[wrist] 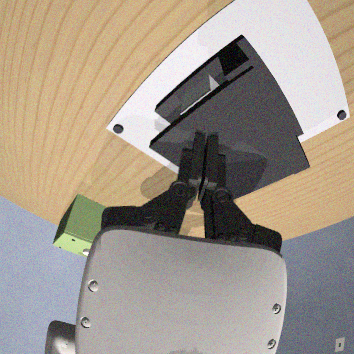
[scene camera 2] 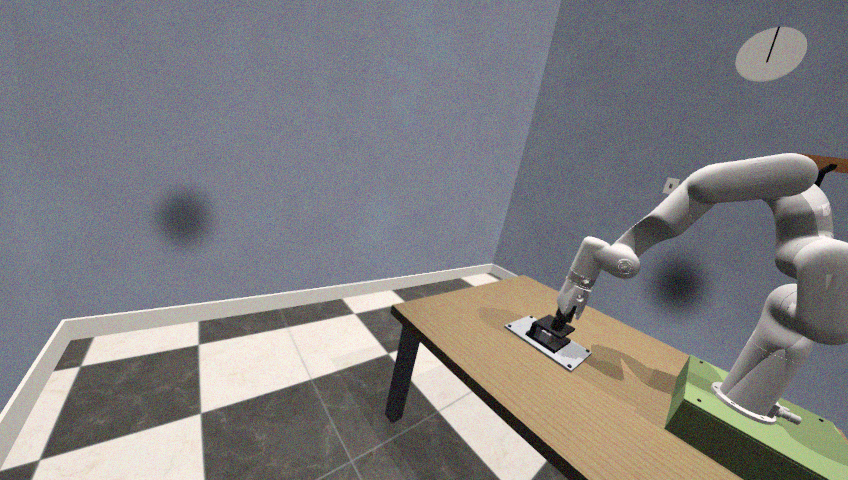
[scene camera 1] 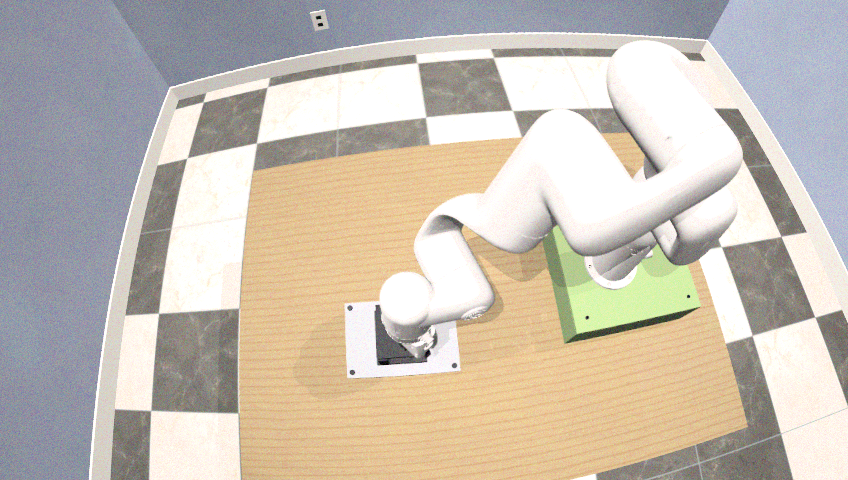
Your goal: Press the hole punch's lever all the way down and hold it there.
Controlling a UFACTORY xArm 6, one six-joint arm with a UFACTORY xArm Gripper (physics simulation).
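Where they show: gripper, fingertip midpoint: [wrist: 203, 146] [scene camera 2: 555, 329]; arm's base at its link origin: [scene camera 2: 740, 403] [scene camera 1: 610, 262].
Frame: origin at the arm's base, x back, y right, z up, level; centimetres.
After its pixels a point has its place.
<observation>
The black hole punch [scene camera 1: 389, 342] {z -3.1, x -49.4, y -4.5 cm} [scene camera 2: 547, 341] {z -6.8, x -46.1, y -7.9 cm} is on a white mounting plate [scene camera 1: 360, 347] {z -8.7, x -56.2, y -3.1 cm} [scene camera 2: 577, 361] {z -8.8, x -36.4, y -6.0 cm} [wrist: 295, 45] {z -8.7, x -56.2, y -3.9 cm}. Its lever [scene camera 2: 569, 328] {z -3.0, x -42.8, y 0.1 cm} [wrist: 240, 110] {z -3.1, x -49.7, y -5.7 cm} is a broad dark flap above the base. A gap between lever and base shows in scene camera 2 and the wrist view. My gripper [scene camera 2: 558, 327] {z -2.9, x -45.7, y -5.5 cm} [wrist: 203, 146] {z -2.9, x -45.7, y -5.5 cm} is shut and empty, pointing down with its fingertips at the lever's top face, near one side edge in the wrist view. Whether they touch it is hard to tell. In scene camera 1 the arm hides the fingertips and part of the lever.
The wooden table [scene camera 1: 309, 237] {z -9.6, x -64.8, y 26.4 cm} [scene camera 2: 476, 315] {z -9.5, x -70.0, y -12.0 cm} [wrist: 60, 100] {z -9.5, x -36.4, y -19.4 cm} bears the mounting plate. The green base block [scene camera 1: 624, 309] {z 0.2, x -0.8, y -10.8 cm} [scene camera 2: 714, 410] {z 0.1, x -6.8, y -11.0 cm} [wrist: 82, 220] {z -4.1, x -12.5, y -9.4 cm} of the arm stands toward the right in both scene views. The arm arches from it over the table.
</observation>
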